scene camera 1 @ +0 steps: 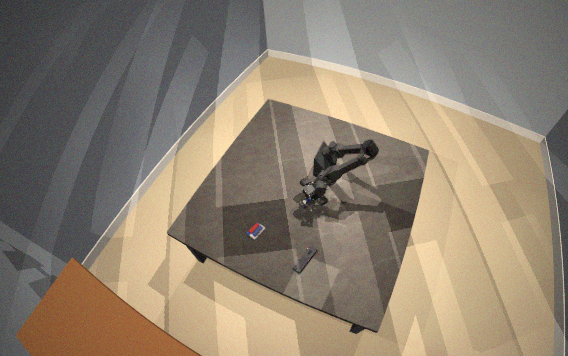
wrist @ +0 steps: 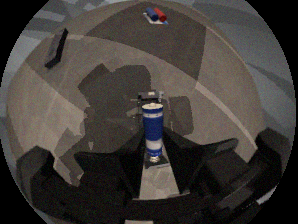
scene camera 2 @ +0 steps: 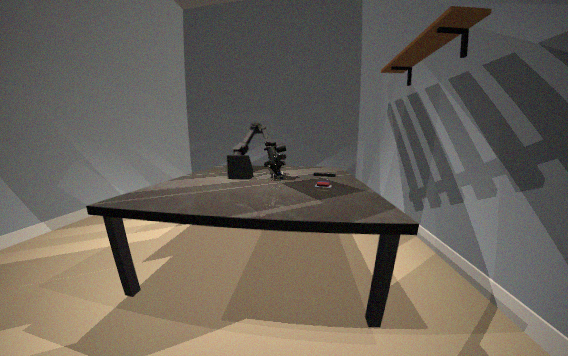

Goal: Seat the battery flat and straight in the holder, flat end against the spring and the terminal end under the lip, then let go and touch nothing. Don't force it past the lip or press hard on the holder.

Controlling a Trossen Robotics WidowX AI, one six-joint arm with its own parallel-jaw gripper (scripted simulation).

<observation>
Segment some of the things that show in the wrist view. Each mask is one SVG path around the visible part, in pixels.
My gripper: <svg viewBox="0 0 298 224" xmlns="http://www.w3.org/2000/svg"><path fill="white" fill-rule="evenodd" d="M291 149L287 136L267 127L255 137L257 151L246 163L235 152L238 139L234 137L201 145L164 125L165 152L177 188L184 196L133 200L141 193L146 148L142 127L113 153L74 153L73 159L84 171L78 186L67 183L53 168L52 152L37 145L17 159L16 181L33 208L68 224L125 224L125 220L178 224L177 217L200 210L202 217L193 224L247 224L267 202L266 198L259 205L258 198L261 200L270 189L277 188Z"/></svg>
A battery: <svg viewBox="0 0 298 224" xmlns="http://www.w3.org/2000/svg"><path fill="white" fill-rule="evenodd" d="M152 103L142 107L142 112L144 112L142 119L144 119L146 151L148 151L150 157L156 157L161 155L162 147L164 147L164 141L162 141L164 116L162 116L162 105Z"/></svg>
</observation>
